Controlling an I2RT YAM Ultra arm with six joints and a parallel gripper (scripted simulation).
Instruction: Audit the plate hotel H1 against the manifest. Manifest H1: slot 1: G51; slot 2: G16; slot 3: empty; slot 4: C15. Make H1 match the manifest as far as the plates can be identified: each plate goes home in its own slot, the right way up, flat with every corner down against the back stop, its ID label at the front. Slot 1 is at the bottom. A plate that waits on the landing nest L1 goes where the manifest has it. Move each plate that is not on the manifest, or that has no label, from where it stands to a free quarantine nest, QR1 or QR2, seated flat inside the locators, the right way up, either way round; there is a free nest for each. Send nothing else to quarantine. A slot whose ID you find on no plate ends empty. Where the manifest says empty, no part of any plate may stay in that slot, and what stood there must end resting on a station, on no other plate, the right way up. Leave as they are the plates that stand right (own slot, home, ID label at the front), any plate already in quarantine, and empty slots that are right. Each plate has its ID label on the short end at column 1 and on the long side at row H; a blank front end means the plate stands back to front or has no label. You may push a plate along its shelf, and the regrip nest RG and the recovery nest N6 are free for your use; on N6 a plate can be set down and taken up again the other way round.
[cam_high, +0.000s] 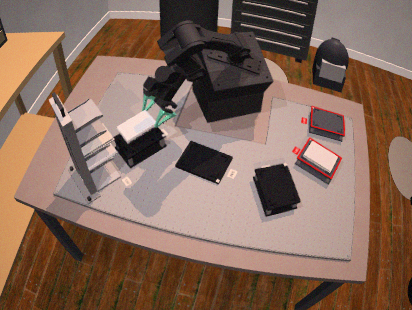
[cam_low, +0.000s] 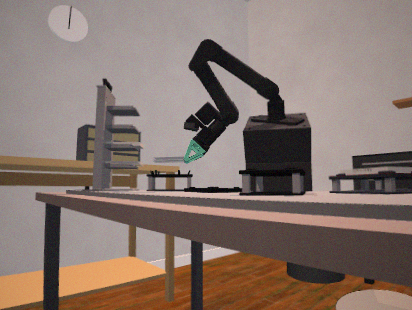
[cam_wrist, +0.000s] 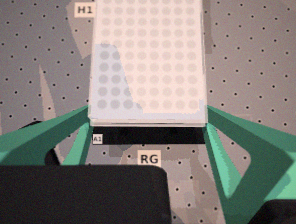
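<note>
The black regrip nest is 6 cm below my hand, 5 cm ahead of it and 3 cm to the right of it. Also, from my hand: recovery nest N6: 21 cm to the left, 11 cm below, 5 cm ahead; RG label: 12 cm below, 4 cm behind, 3 cm to the left; H1 tag: 20 cm ahead, 12 cm below, 2 cm to the right.
</note>
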